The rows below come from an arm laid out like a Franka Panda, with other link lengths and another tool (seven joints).
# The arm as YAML. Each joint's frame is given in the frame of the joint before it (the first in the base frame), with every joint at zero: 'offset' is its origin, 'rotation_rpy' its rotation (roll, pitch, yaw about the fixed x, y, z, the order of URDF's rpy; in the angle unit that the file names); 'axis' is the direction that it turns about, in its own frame. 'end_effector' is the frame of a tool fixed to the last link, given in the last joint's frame.
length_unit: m
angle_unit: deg
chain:
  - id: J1
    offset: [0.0, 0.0, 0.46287]
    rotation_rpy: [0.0, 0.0, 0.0]
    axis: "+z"
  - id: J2
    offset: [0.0, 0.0, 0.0]
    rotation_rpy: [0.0, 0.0, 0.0]
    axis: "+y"
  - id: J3
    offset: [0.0, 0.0, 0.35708]
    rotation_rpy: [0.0, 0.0, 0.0]
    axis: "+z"
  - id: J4
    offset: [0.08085, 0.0, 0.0]
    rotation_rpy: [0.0, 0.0, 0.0]
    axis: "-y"
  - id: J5
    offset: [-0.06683, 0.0, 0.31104]
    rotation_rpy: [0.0, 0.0, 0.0]
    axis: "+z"
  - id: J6
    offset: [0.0, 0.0, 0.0]
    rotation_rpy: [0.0, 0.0, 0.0]
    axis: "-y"
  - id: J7
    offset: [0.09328, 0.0, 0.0]
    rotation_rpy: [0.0, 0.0, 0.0]
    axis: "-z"
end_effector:
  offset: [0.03, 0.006, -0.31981]
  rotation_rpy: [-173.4, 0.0, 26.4]
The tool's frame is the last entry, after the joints.
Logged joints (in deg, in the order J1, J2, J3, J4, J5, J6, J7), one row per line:
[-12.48, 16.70, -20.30, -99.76, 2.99, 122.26, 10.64]
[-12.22, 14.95, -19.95, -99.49, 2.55, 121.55, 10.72]
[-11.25, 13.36, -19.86, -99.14, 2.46, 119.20, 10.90]
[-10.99, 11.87, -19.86, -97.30, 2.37, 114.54, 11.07]
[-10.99, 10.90, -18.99, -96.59, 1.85, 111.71, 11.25]
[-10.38, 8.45, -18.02, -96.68, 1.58, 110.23, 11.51]
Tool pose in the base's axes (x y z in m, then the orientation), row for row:
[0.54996, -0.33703, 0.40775, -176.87, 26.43, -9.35]
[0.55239, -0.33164, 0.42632, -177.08, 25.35, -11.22]
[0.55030, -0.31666, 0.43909, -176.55, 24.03, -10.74]
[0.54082, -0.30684, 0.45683, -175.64, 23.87, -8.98]
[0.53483, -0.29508, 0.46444, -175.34, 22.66, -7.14]
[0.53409, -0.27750, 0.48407, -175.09, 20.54, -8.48]
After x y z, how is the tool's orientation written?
As a rotation vector, in degrees.
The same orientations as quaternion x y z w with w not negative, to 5 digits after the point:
[-0.98764, 0.14758, -0.05221, 0.00805]
[-0.98794, 0.14143, -0.06260, 0.00666]
[-0.98898, 0.13461, -0.06016, 0.01308]
[-0.98938, 0.13446, -0.05058, 0.02197]
[-0.99059, 0.12802, -0.04034, 0.02668]
[-0.99158, 0.11632, -0.04802, 0.03059]

